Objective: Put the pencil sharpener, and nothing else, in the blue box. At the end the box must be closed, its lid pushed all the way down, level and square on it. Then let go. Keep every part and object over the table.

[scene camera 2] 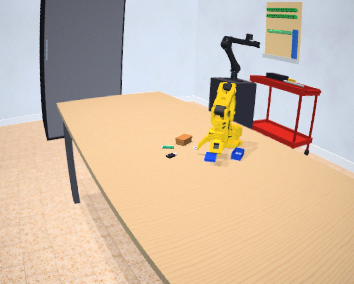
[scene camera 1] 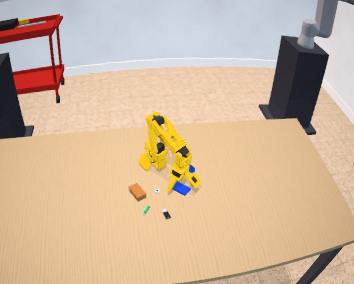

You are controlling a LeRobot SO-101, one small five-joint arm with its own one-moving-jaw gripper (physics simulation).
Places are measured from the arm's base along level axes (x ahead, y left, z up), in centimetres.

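Pixels of known places: hand, its tool point: (scene camera 2: 218,155) (scene camera 1: 179,181); arm's base, origin of its link: (scene camera 1: 153,166).
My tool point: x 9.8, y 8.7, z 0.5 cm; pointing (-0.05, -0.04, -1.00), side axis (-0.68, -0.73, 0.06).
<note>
For each thing: its top centre in the pictures, then the offset to it from my tool point. Level surfaces: height alone.
- flat blue lid, centre of its top: (scene camera 2: 210,155) (scene camera 1: 180,187) dz +0.5, dx +3.4, dy -0.1 cm
- orange-brown block, centre of its top: (scene camera 1: 137,190) (scene camera 2: 184,136) dz +2.0, dx +4.3, dy -16.3 cm
- small white thing with a dark spot, centre of its top: (scene camera 1: 157,190) (scene camera 2: 195,147) dz +0.4, dx +3.7, dy -8.9 cm
- green stick, centre of its top: (scene camera 1: 146,209) (scene camera 2: 167,145) dz +0.5, dx +12.5, dy -14.1 cm
- black-and-white piece, centre of its top: (scene camera 2: 172,154) (scene camera 1: 166,213) dz +0.3, dx +14.7, dy -7.2 cm
- table, height of its surface: dz -0.5 cm
The blue box (scene camera 1: 192,169) (scene camera 2: 237,153) stands open-topped on the table, partly hidden behind the gripper in scene camera 1. A small pale patch shows inside it in scene camera 2, too small to identify. The flat blue lid (scene camera 1: 181,188) (scene camera 2: 210,157) lies apart from the box, on the table. My gripper (scene camera 1: 184,185) (scene camera 2: 206,150) is open, pointing down with its jaws spread in a V around or just above the lid; nothing is held. I cannot tell whether the jaws touch the lid. The pencil sharpener cannot be made out for certain in either view.
An orange-brown block (scene camera 1: 137,192) (scene camera 2: 183,139), a small white thing with a dark spot (scene camera 1: 157,191) (scene camera 2: 195,148), a green stick (scene camera 1: 146,210) (scene camera 2: 168,147) and a black-and-white piece (scene camera 1: 166,214) (scene camera 2: 171,155) lie on the table (scene camera 1: 75,225) (scene camera 2: 250,215).
</note>
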